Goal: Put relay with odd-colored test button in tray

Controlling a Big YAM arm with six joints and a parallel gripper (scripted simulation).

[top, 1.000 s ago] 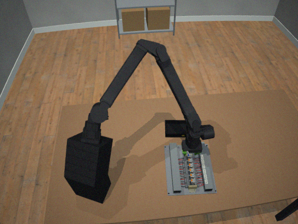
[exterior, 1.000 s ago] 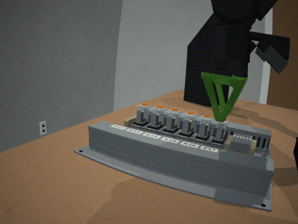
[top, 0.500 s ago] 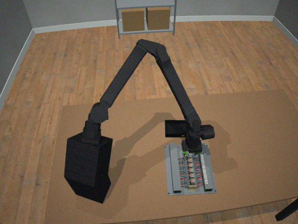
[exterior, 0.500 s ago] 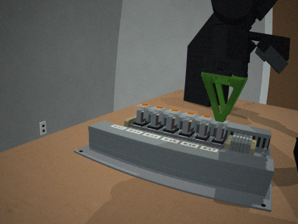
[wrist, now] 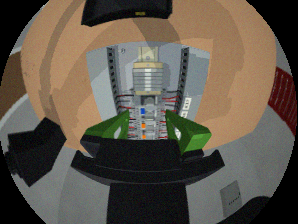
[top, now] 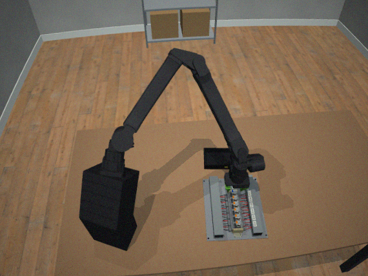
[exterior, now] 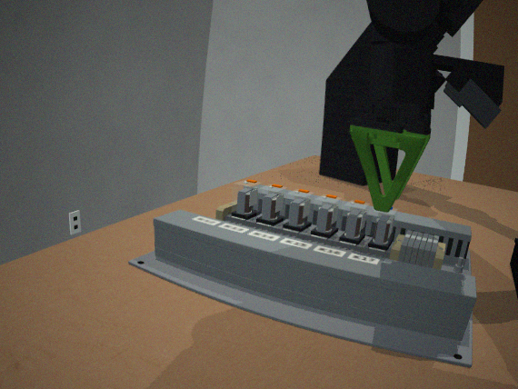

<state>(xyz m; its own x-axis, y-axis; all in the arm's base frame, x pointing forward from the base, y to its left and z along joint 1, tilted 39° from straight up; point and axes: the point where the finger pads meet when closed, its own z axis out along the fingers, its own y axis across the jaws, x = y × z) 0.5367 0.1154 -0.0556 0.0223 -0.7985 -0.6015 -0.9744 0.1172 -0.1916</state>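
My gripper is now 30 mm above the relay. The rest, counted from my hand: black tray 230 mm to the left, 60 mm below, 40 mm behind.
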